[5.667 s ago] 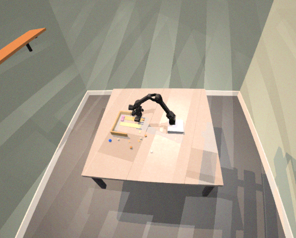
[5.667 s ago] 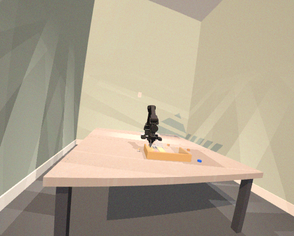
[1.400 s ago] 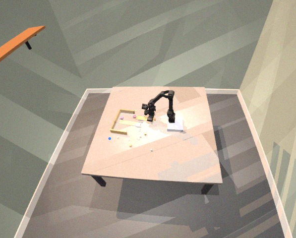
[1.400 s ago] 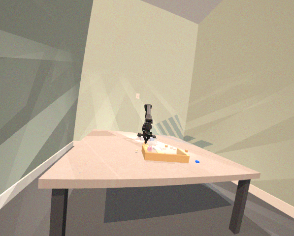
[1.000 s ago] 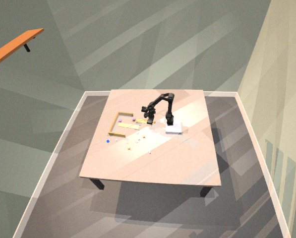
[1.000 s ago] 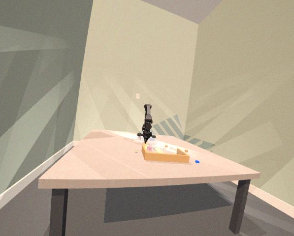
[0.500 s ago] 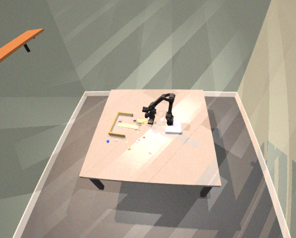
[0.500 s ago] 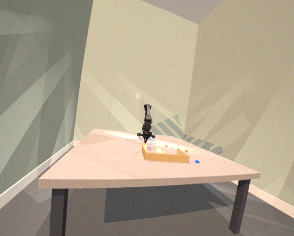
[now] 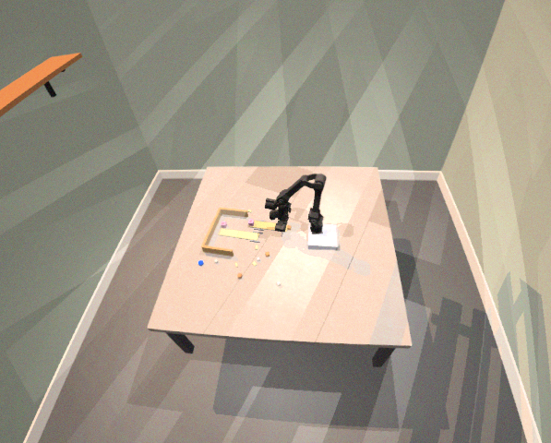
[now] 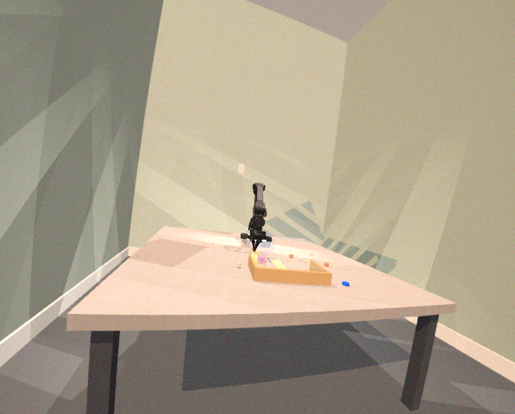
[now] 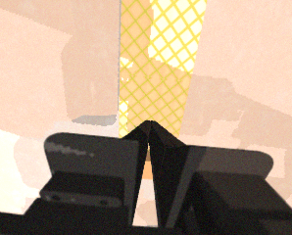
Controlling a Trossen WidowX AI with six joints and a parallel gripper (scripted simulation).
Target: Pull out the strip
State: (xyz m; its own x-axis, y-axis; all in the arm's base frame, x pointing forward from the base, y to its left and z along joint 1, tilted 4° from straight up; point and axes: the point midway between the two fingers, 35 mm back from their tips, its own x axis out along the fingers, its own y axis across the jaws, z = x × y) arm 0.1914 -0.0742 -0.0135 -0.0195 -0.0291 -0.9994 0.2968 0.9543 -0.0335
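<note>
Right now the yellow cross-hatched strip is 90 mm ahead of my gripper tip and 30 mm to the right of it. The rest, counted from my gripper tip: blue piece (500 mm ahead, 210 mm to the left).
</note>
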